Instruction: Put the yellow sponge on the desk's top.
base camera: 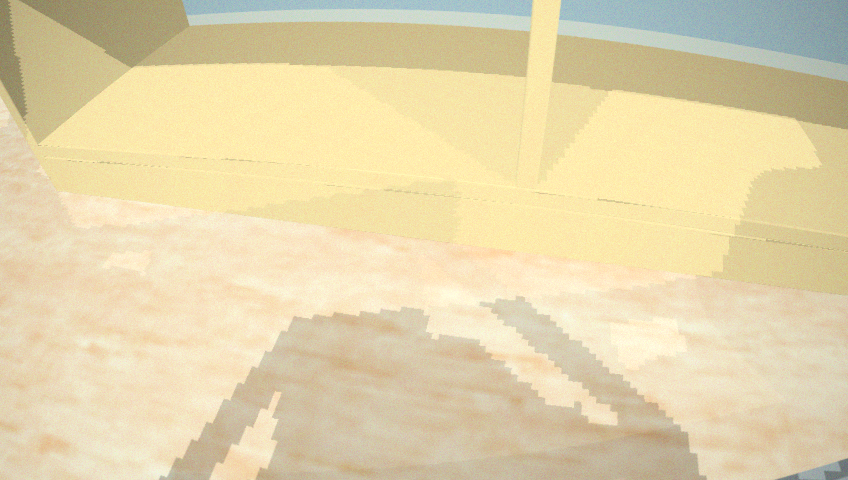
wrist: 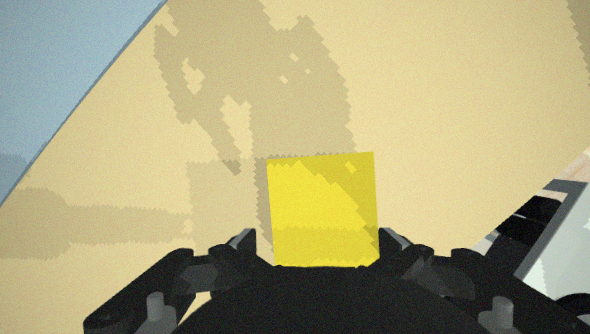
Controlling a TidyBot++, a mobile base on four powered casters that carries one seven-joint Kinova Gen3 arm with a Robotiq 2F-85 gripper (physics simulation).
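Frame: origin at the arm's base, x left, y back, z up, level; millimetres.
Seen in the pictures: gripper, fingertip midpoint: (wrist: 316,241).
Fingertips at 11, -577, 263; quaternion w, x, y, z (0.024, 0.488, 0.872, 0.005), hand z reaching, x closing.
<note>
Offsets run from my fingertips to a thing's top centre, as dx, dy, dz. "spot": to the spot under its first point. Level surfaces: height alone.
The yellow sponge {-5, +4, +3} (wrist: 320,200) lies flat on the desk's pale wooden top {dz -49} (wrist: 450,100) in the wrist view, low in the middle. My gripper (wrist: 316,241) is open above the sponge, with one fingertip to the left of it and one to the right. Its near end is hidden behind the black gripper body. The sponge and the gripper do not show in the base camera view, where the pale yellow lower part of the desk {dz -580} (base camera: 267,113) shows.
An upright post {spot: -117, +152, -485} (base camera: 539,89) stands at the desk's front. The pinkish floor {dz -659} (base camera: 178,356) carries my arm's shadow. In the wrist view, the desk top's edge runs diagonally at the upper left, with blue beyond. Part of my base (wrist: 565,250) shows at the lower right.
</note>
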